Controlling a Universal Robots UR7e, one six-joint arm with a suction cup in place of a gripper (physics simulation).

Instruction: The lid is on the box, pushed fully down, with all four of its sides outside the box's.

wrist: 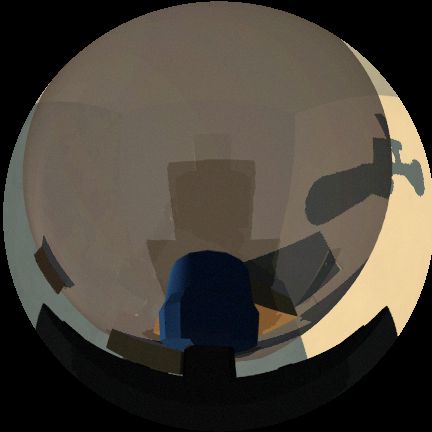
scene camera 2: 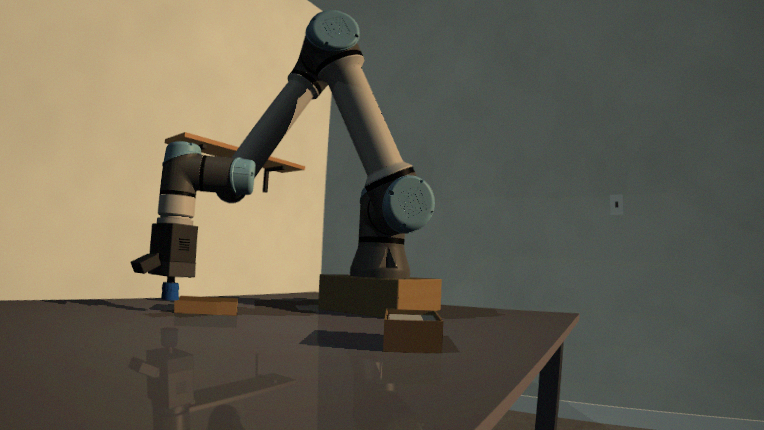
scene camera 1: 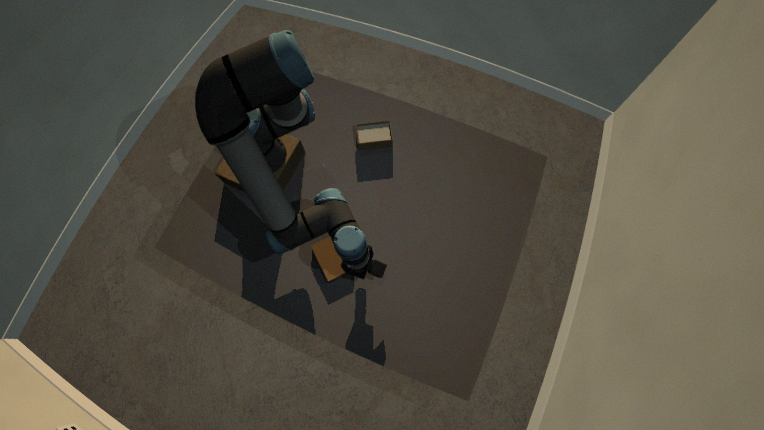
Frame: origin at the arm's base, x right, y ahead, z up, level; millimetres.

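Seen in the pictures: hand, tool point: (wrist: 209, 280) (scene camera 2: 170, 299); arm's base, link origin: (wrist: 144, 364) (scene camera 2: 379, 277) (scene camera 1: 265, 156).
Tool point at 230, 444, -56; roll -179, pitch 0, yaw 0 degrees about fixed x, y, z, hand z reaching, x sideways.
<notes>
Offsets run from my tool point to a thing's top centre, as dx, dy, dz. Level surfaces: height alone.
The lid {+4, -99, -4} (scene camera 1: 326, 259) (scene camera 2: 205, 306) (wrist: 274, 318) is a shallow orange-brown piece lying flat top up on the table, turned at an angle in scene camera 1 and partly hidden by the wrist. The box {-468, -132, +17} (scene camera 1: 374, 144) (scene camera 2: 413, 336) (wrist: 48, 272) stands apart from it, upright and open at the top, with brown walls and a pale inside. My blue suction cup (scene camera 2: 170, 296) (wrist: 207, 257) points down, low beside the lid's end, at about the height of its top. Its tip appears off the lid's top face. The cup hides part of the lid in the wrist view. No object hangs from it.
The arm's base stands on a brown block (scene camera 1: 292, 157) (scene camera 2: 358, 293) at the side of the table {dz -31} (scene camera 1: 454, 213) (scene camera 2: 267, 347), near both the lid and the box. A wooden shelf (scene camera 2: 288, 164) is on the wall behind the arm. The table edge runs close to the box.
</notes>
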